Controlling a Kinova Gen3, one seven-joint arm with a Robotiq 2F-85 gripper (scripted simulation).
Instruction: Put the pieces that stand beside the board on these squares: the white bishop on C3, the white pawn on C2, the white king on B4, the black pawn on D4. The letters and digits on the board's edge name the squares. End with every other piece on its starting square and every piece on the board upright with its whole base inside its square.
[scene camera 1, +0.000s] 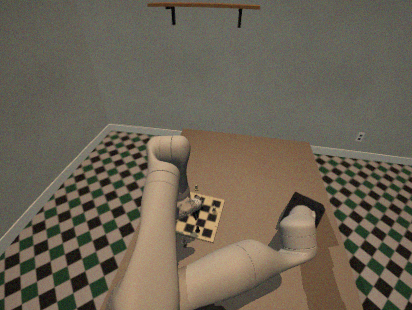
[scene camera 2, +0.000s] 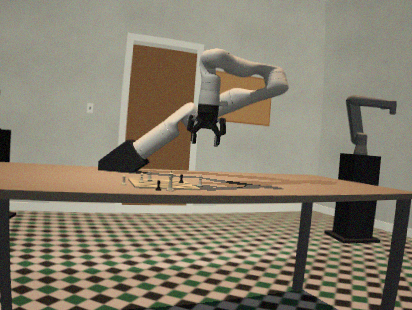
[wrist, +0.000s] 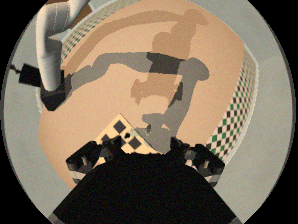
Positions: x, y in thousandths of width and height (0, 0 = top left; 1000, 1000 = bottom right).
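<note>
Here is my gripper (scene camera 2: 496, 469), and the wrist view gives me another look at my gripper (wrist: 488, 632). I also see a chessboard (scene camera 1: 504, 715), and in the wrist view I find the chessboard (wrist: 401, 565) again.
</note>
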